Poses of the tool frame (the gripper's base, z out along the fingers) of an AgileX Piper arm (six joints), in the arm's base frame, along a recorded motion.
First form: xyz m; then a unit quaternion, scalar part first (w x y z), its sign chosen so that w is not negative.
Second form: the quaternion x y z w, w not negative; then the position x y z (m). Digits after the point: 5 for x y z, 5 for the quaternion.
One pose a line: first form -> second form
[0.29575 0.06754 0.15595 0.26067 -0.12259 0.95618 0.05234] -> [-0.12259 0.95618 0.05234 0.26067 0.29575 0.06754 0.15595]
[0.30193 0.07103 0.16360 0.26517 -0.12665 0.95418 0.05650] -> [-0.12665 0.95418 0.05650 0.26517 0.30193 0.07103 0.16360]
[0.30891 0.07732 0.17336 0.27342 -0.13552 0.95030 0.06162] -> [-0.13552 0.95030 0.06162 0.27342 0.30891 0.07732 0.17336]
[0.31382 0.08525 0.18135 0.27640 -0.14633 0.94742 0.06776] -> [-0.14633 0.94742 0.06776 0.27640 0.31382 0.08525 0.18135]
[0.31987 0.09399 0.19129 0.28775 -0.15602 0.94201 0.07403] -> [-0.15602 0.94201 0.07403 0.28775 0.31987 0.09399 0.19129]
